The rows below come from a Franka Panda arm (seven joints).
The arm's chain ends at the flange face. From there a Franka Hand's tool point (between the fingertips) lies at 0.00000 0.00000 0.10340 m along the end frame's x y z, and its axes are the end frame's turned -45 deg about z.
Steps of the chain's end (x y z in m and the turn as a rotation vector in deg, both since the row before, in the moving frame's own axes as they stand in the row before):
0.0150, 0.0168, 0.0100, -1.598, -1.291, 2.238
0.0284, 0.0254, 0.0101, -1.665, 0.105, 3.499
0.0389, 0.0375, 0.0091, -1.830, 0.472, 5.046
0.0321, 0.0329, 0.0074, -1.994, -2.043, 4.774
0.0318, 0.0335, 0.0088, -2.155, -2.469, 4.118
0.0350, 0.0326, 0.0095, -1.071, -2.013, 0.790
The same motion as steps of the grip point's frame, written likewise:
-0.0050, 0.0228, 0.0099, -0.217, -2.043, 2.238
0.0001, 0.0402, 0.0101, -1.252, -1.103, 3.499
-0.0009, 0.0569, 0.0090, -1.628, -0.960, 5.046
-0.0057, 0.0457, 0.0073, 0.035, -2.855, 4.774
-0.0071, 0.0456, 0.0086, 0.222, -3.270, 4.118
-0.0022, 0.0466, 0.0094, 0.666, -2.181, 0.790

